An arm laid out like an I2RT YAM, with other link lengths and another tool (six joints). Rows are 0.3 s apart.
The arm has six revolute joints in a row. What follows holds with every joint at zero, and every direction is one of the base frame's. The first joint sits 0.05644 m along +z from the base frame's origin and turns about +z. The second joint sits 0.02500 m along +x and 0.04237 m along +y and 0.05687 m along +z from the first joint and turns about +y. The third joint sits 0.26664 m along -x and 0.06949 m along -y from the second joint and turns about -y. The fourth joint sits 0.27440 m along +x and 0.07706 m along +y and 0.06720 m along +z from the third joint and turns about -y. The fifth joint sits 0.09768 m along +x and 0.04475 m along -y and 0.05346 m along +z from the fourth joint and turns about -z. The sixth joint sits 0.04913 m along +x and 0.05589 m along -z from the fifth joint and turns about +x. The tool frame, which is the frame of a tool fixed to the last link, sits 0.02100 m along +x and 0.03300 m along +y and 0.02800 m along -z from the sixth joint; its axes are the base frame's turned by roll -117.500, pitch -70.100 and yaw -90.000 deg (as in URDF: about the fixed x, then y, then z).
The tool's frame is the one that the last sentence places.
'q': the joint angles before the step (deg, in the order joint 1, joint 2, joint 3, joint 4, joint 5, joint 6). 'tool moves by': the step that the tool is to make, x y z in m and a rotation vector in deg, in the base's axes. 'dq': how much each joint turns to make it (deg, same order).
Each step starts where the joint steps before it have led.
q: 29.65, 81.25, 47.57, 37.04, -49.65, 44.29
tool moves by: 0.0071, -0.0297, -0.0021, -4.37, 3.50, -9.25
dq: -4.62, -5.98, -1.50, -12.02, 4.65, -3.30
